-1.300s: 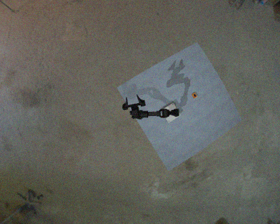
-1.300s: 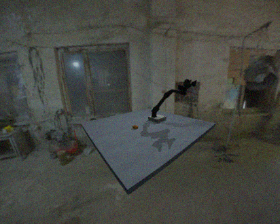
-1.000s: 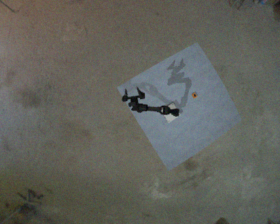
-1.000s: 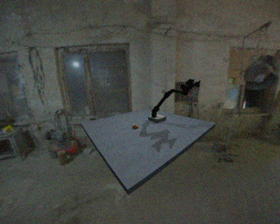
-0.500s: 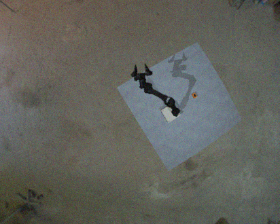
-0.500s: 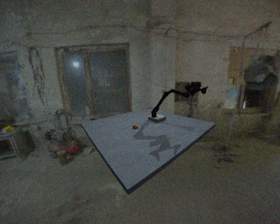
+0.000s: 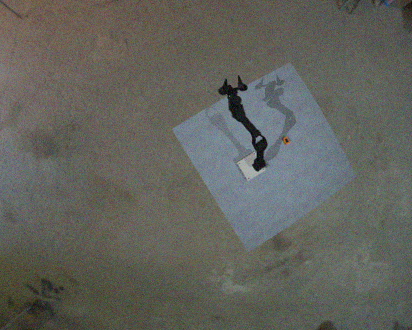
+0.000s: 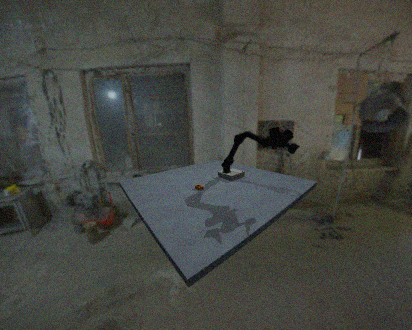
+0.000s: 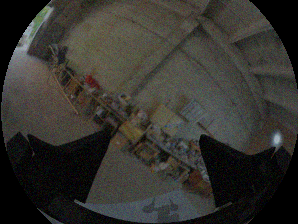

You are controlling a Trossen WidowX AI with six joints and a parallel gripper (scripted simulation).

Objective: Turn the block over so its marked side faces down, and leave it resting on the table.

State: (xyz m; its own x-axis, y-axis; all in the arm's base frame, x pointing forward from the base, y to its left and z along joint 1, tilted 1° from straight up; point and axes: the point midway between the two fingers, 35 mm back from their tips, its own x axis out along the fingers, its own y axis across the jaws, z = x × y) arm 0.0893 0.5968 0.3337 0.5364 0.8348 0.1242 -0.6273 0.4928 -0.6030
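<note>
Right now my gripper tip is 60 cm to the left of the orange block, 37 cm above it and 25 cm short of it.
</note>
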